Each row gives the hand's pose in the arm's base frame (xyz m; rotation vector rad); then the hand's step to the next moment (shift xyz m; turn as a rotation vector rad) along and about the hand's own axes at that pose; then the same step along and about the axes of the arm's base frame.
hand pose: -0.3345 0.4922 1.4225 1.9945 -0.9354 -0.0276
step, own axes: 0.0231 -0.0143 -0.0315 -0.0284 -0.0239 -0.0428
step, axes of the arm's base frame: 0.0364 0.0127 0.0155 0.0096 0.0558 -0.0016
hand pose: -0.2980 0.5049 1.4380 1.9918 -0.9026 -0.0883
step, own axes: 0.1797 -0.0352 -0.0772 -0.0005 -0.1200 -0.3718
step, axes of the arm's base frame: 0.1811 -0.0462 0.0675 0.2134 0.3037 0.1221
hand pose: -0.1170 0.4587 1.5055 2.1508 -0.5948 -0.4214
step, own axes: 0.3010 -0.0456 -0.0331 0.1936 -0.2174 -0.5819
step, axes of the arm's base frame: 0.2783 -0.1199 -0.0439 0.5033 0.3841 0.1500
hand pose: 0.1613 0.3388 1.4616 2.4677 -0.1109 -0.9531
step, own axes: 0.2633 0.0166 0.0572 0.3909 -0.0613 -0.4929
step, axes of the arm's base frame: 0.1627 -0.1025 -0.1895 0.6092 0.1622 0.0462
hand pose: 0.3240 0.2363 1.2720 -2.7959 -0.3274 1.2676
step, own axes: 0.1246 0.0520 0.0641 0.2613 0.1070 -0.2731
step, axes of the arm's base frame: 0.0406 -0.0265 -0.1414 0.3901 -0.0381 -0.0266
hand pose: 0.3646 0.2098 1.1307 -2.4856 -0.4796 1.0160
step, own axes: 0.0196 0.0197 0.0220 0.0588 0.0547 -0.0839
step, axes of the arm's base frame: 0.0005 -0.0026 -0.0353 0.1088 -0.0402 -0.0065
